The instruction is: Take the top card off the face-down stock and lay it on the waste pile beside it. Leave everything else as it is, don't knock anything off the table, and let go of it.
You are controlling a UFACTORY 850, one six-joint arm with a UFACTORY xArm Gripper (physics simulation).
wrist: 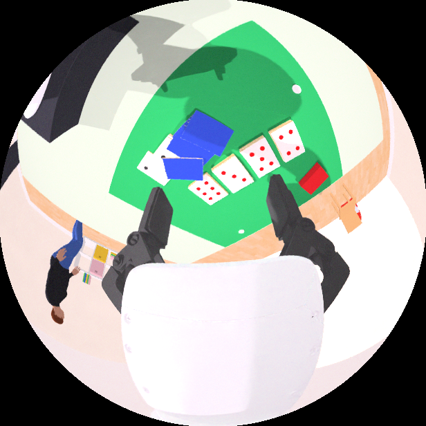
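Blue face-down cards of the stock (207, 132) lie fanned and overlapping on the green mat, left of the middle of the wrist view. One more blue card (183, 169) lies askew at their lower edge, over part of the white face-up cards (154, 167), which show black pips. I cannot tell for certain which of these is the waste pile. My gripper (216, 191) is open and empty, above the mat, with its fingers wide apart on both sides of the cards' lower part.
A slanting row of face-up cards with red pips (259, 156) lies right of the blue cards. A red block (313, 178) and two white discs (296, 89) (241, 231) are on the green mat (260, 60). The table's wooden edge (367, 165) runs along the right and bottom.
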